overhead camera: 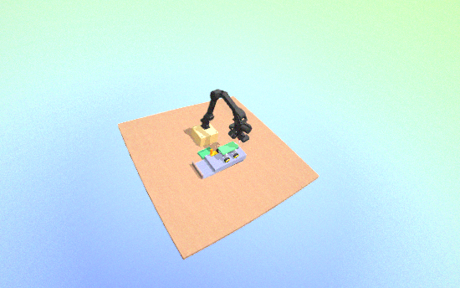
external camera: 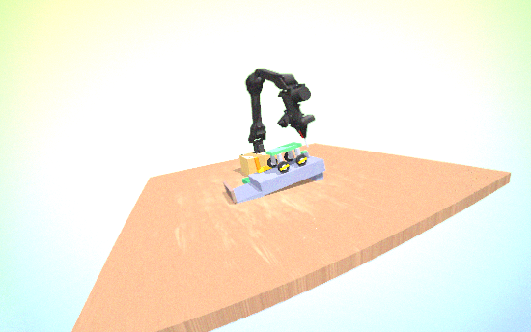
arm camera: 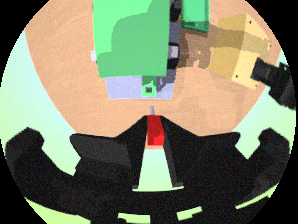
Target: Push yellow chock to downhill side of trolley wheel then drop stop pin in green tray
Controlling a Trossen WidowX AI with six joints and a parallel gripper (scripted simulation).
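My gripper tip is now 20 cm to the left of the green tray, 18 cm above it and 12 cm past it. The rest, counted from my gripper tip: grey ramp 13 cm below, 12 cm to the right, 2 cm ahead; red-headed stop pin right at my gripper tip; trolley 11 cm to the right, 6 cm below, 2 cm ahead.
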